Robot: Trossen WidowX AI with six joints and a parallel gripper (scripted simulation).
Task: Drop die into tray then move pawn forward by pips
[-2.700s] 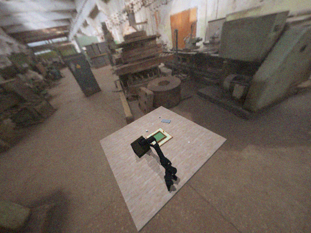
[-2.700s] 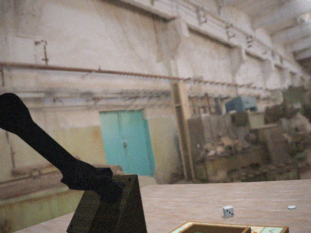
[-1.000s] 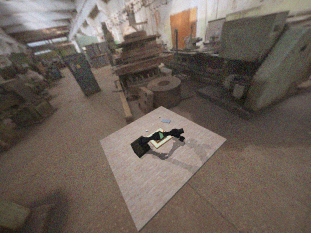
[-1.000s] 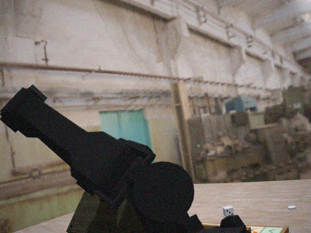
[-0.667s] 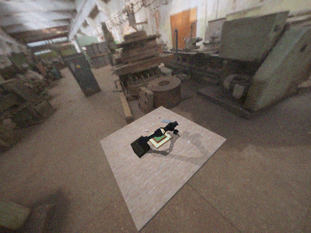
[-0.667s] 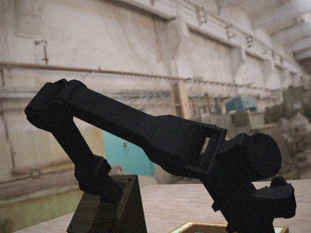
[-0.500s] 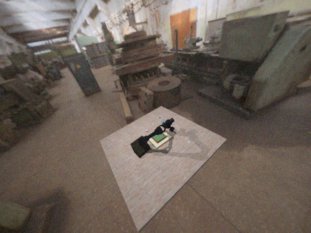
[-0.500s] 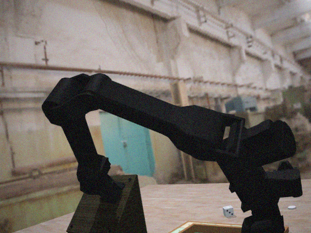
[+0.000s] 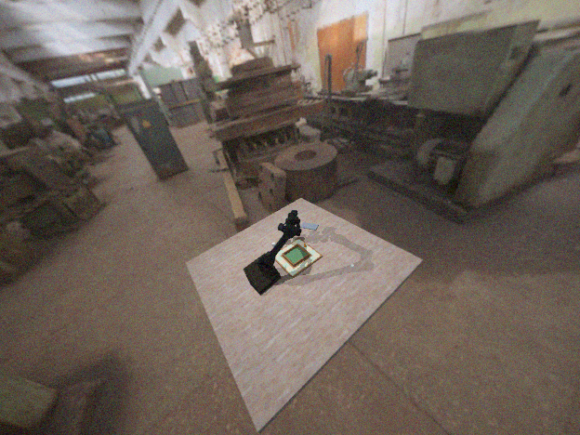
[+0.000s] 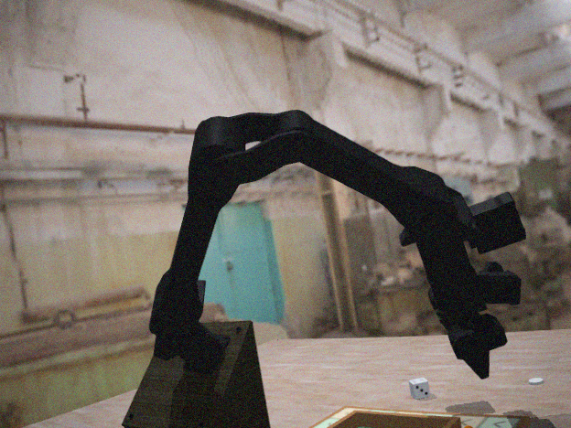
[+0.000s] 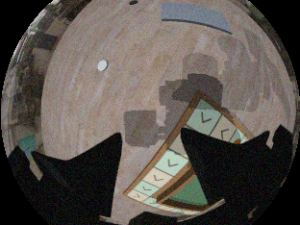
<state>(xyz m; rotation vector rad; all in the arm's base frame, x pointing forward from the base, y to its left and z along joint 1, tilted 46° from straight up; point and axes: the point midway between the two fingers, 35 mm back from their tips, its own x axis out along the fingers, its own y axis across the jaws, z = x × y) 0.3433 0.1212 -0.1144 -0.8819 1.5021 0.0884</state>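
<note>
My gripper tip is 13 cm past the white die, 7 cm to the right of it and 6 cm above it. From my gripper tip the other things lie so: grey-blue card: 23 cm ahead, 4 cm to the left, 6 cm below; orange pawn: 4 cm ahead, 14 cm to the right, 4 cm below.
</note>
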